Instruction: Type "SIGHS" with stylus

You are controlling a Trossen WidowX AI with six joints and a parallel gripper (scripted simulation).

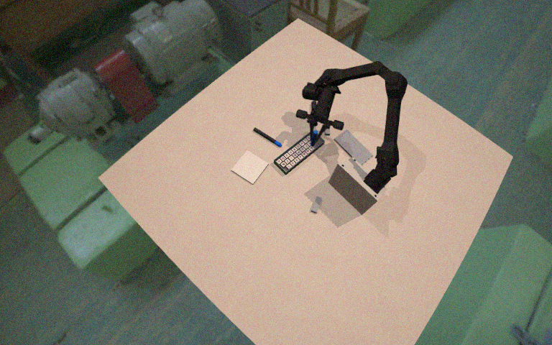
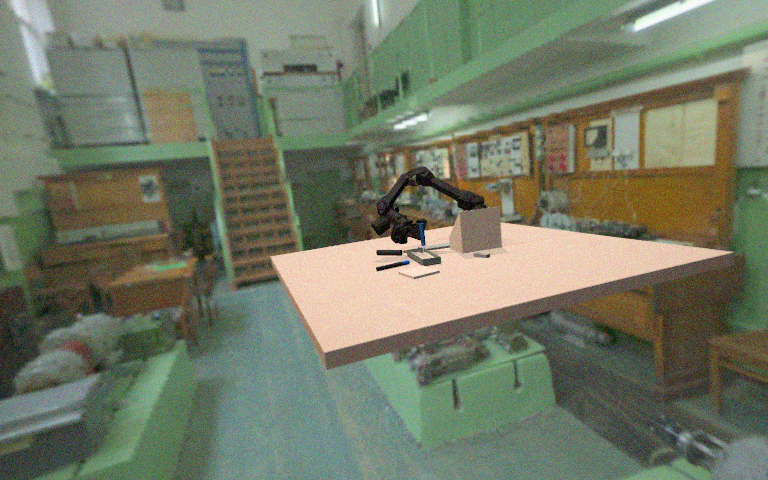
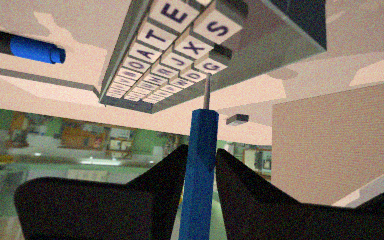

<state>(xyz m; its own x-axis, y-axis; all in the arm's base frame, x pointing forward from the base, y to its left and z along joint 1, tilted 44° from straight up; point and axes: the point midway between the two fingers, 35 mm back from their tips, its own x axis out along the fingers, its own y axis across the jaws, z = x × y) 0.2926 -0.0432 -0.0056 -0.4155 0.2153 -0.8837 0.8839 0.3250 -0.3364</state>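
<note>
The pen lies 140 mm ahead of my gripper tip, 90 mm to the left of it and 70 mm below it. The rest, counted from my gripper tip: stylus tip (50 mm below); then grey plate (140 mm to the right, 110 mm behind, 70 mm below); then stylus (10 mm below).
</note>
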